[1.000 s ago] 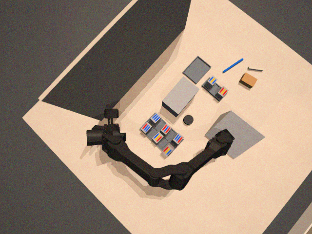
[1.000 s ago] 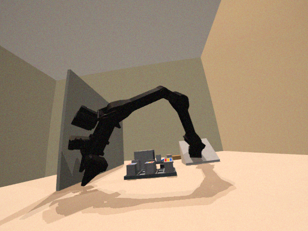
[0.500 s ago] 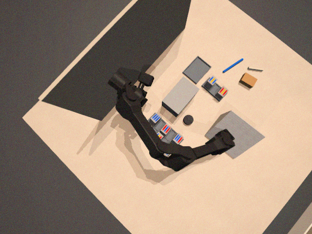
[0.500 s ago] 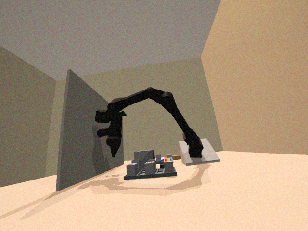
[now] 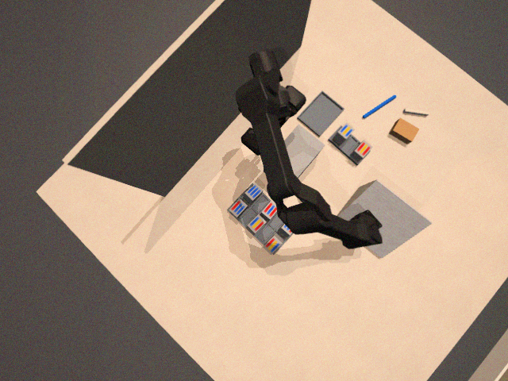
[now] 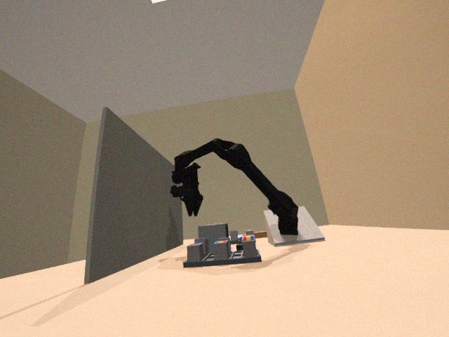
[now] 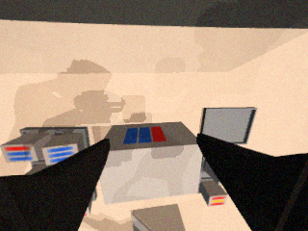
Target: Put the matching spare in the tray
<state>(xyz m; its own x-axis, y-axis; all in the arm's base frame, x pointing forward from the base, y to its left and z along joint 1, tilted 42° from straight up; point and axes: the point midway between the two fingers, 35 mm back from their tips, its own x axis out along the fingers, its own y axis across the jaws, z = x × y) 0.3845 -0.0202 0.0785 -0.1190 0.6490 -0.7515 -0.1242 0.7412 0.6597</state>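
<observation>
My gripper tip is now 23 cm past the grey spare block, 14 cm to the right of it and 9 cm above it. The rest, counted from my gripper tip: black tape roll 20 cm behind, 3 cm to the left, 13 cm below; grey wall panel 16 cm ahead, 2 cm to the left, 8 cm above; grey mounted unit 9 cm behind, 9 cm below.
</observation>
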